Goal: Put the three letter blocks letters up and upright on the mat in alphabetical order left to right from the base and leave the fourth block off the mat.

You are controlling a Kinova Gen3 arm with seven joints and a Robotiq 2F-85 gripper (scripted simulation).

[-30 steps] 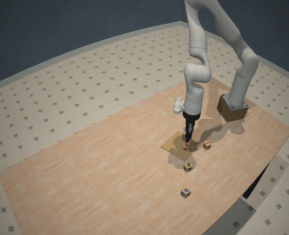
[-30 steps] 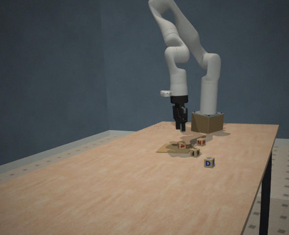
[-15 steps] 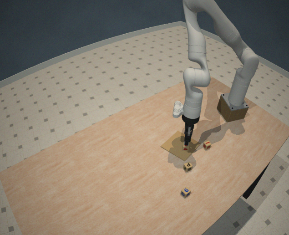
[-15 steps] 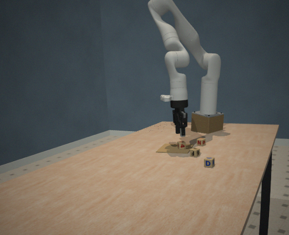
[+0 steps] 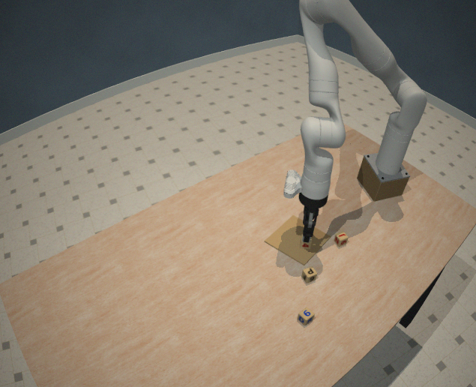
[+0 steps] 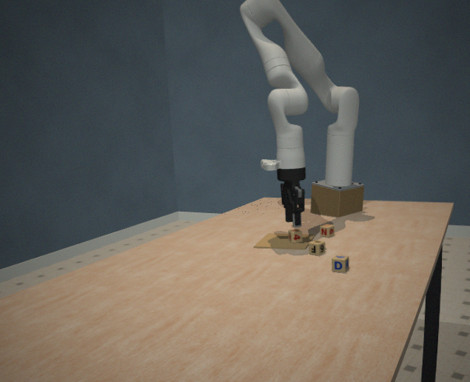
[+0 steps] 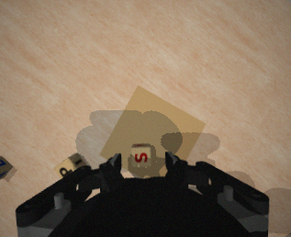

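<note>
Right now the tan mat is 10 mm behind my hand, 30 mm to the right of it and 60 mm below it.
</note>
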